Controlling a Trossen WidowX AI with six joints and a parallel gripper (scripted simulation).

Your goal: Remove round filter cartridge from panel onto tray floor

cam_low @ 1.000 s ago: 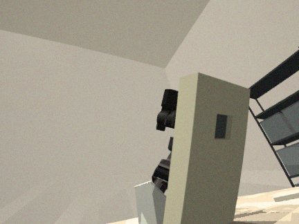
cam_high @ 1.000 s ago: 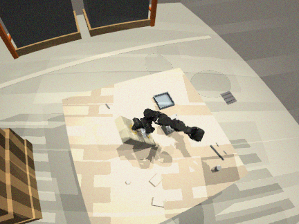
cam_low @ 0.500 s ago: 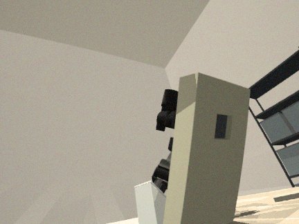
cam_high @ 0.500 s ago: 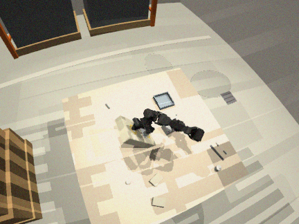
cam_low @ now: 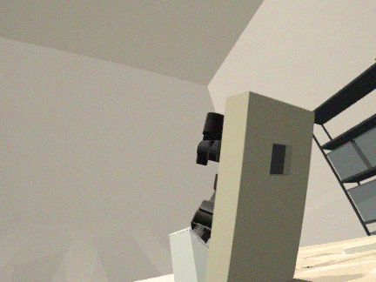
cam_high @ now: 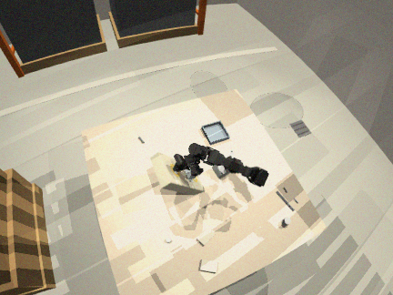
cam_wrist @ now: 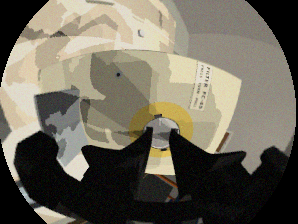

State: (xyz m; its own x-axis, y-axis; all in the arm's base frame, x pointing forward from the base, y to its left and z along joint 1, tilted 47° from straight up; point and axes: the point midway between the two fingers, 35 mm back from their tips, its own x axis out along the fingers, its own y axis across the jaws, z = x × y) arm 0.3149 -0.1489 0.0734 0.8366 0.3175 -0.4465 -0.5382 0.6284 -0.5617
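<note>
Now: gripper tip 1 cm short of the round white filter cartridge and 1 cm above it. The rest, counted from my gripper tip: grey-blue tray 45 cm behind, 22 cm to the right, 22 cm below; then beige service panel block 8 cm below, 4 cm behind, 1 cm to the left.
</note>
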